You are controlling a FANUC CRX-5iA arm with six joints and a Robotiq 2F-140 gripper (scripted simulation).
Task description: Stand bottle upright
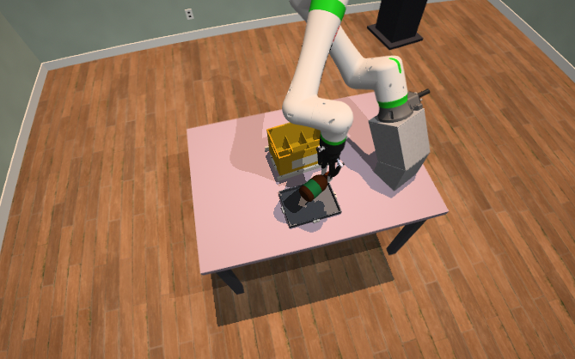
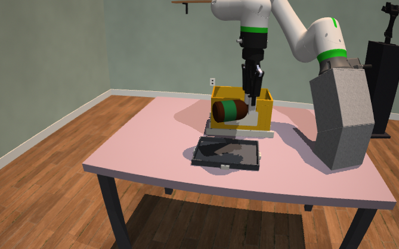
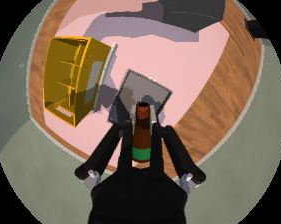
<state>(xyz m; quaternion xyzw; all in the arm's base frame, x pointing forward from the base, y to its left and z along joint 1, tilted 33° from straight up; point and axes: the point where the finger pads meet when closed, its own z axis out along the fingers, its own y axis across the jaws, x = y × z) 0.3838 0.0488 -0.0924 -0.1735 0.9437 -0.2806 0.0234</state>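
Right now my hand is 50 mm short of the bottle, 20 mm to the right of it and 20 mm above it. The rest, counted from my hand: yellow crate: 270 mm to the right, 140 mm below; tray: 70 mm ahead, 210 mm below.
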